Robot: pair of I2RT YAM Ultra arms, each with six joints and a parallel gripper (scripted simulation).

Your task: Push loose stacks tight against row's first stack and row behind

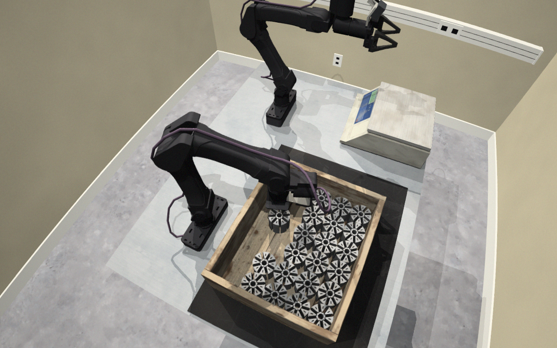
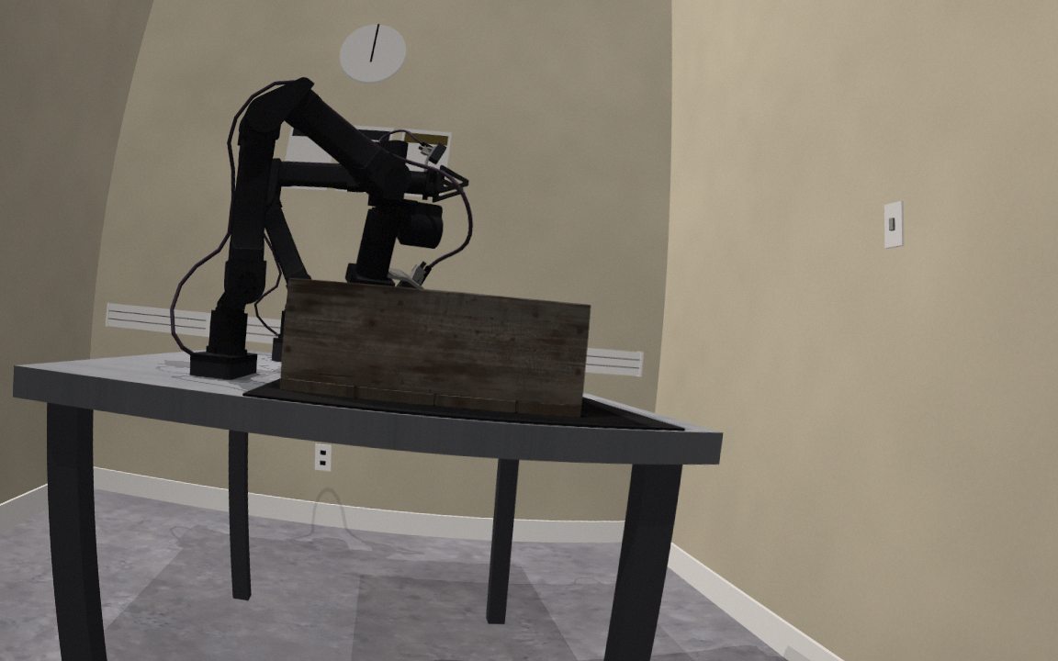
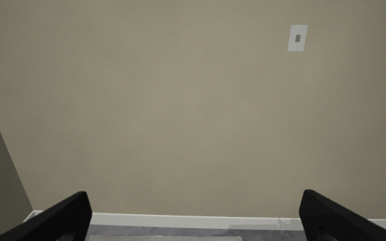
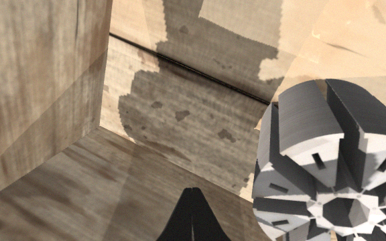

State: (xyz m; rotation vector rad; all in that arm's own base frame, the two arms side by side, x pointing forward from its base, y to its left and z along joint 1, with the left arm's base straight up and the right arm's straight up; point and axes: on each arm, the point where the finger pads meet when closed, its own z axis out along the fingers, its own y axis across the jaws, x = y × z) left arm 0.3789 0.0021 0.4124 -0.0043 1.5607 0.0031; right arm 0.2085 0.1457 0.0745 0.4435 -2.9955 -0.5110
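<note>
My right gripper is now 12 cm short of the wooden crate, 11 cm to the left of it and 5 cm above it. From my right hand the other things lie so: scale 55 cm to the left, 27 cm ahead, 2 cm below; black mat 15 cm ahead, 9 cm below, 7 cm to the right.
</note>
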